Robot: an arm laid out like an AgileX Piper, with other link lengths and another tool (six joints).
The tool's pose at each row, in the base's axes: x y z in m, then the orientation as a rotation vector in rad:
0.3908, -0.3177, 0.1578, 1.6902, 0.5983, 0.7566
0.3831, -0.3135, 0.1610, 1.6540, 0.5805, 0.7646
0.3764, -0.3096, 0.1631, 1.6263, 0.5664, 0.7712
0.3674, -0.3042, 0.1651, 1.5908, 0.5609, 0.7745
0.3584, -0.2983, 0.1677, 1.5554, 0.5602, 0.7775
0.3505, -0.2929, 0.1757, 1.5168, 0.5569, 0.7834
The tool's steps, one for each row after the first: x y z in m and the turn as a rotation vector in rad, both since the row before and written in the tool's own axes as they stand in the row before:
-0.0015, 0.0021, -0.0090, -0.0392, 0.0009, 0.0001
-0.0012, 0.0014, -0.0078, -0.0302, 0.0009, 0.0008
-0.0017, 0.0014, -0.0105, -0.0333, 0.0048, -0.0087
-0.0012, 0.0022, -0.0108, -0.0312, 0.0074, -0.0113
0.0001, 0.0078, -0.0097, -0.0352, 0.0086, -0.0093

